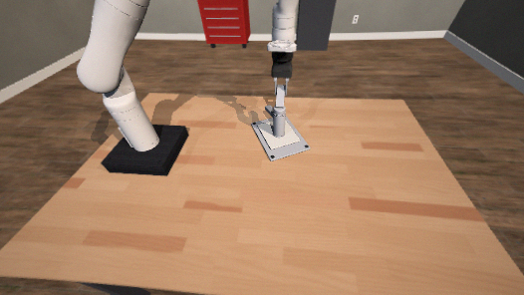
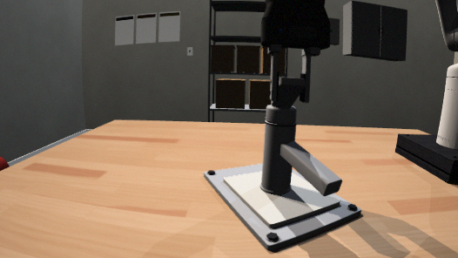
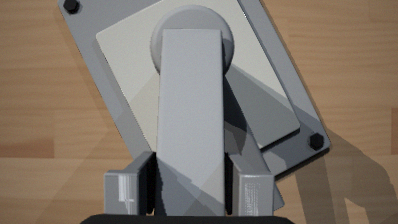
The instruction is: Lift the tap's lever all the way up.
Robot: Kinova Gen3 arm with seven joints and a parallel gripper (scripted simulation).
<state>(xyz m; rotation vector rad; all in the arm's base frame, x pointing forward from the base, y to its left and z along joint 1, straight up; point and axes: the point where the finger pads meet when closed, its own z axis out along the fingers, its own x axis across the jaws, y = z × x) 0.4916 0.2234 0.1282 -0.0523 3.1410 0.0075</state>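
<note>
Now: hand 30 mm to the left of the lever and 10 mm above it. Round my hand: grey tap (60 mm below, 40 mm to the right, 10 mm behind).
</note>
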